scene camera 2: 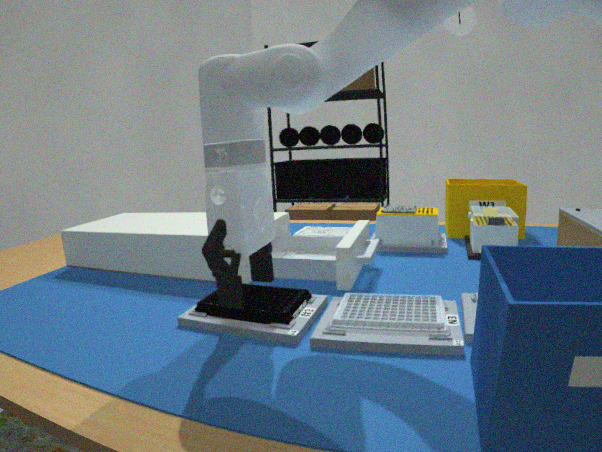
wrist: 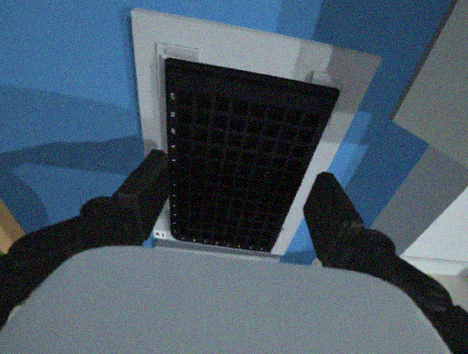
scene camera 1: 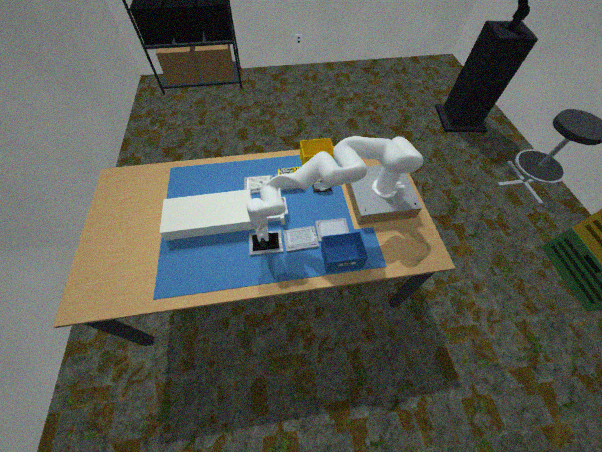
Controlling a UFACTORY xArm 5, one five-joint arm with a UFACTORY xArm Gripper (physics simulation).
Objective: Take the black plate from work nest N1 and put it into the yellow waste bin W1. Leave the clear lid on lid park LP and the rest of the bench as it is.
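Frame: origin at the arm's base, x ahead, y left, z up, level; metres.
Seen in the pictures: gripper, fingertip midpoint: (scene camera 2: pixel 248 293) (wrist: pixel 240 181) (scene camera 1: pixel 263 239); arm's base at its link origin: (scene camera 1: pixel 384 188).
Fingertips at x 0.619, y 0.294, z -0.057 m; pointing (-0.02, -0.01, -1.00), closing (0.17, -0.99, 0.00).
Offsets run from my fingertips to a thing's top centre. "spot": to the spot under its first point.
The black plate {0.002 m left, 0.008 m back, 0.003 m down} (scene camera 1: pixel 274 242) (scene camera 2: pixel 280 302) (wrist: pixel 240 115) lies flat in work nest N1 {0.002 m left, 0.008 m back, 0.013 m down} (scene camera 1: pixel 265 252) (scene camera 2: pixel 240 331) (wrist: pixel 225 42). My gripper (scene camera 1: pixel 263 240) (scene camera 2: pixel 247 291) (wrist: pixel 240 181) is open and low over the plate, with one finger by each long side. In the wrist view the left finger appears close to the plate's edge, and the right one stands farther out. The yellow waste bin W1 {0.562 m right, 0.266 m back, 0.091 m up} (scene camera 1: pixel 316 146) (scene camera 2: pixel 457 215) stands at the back of the bench. A pale flat piece {0.081 m right, 0.343 m back, 0.009 m down} (scene camera 1: pixel 332 227) lies on a holder behind the blue bin; I cannot tell whether it is the clear lid.
A long white box {spot: 0.101 m right, 0.290 m ahead, 0.055 m up} (scene camera 1: pixel 205 215) (scene camera 2: pixel 140 245) stands close behind N1. A clear well plate {0.026 m right, 0.180 m back, 0.003 m down} (scene camera 1: pixel 301 238) (scene camera 2: pixel 390 310) sits in nest N3 beside N1. A tall blue bin {0.076 m left, 0.379 m back, 0.091 m up} (scene camera 1: pixel 344 250) (scene camera 2: pixel 540 350) stands farther right. A yellow-topped box {0.402 m right, 0.115 m back, 0.048 m up} (scene camera 2: pixel 407 227) stands near W1.
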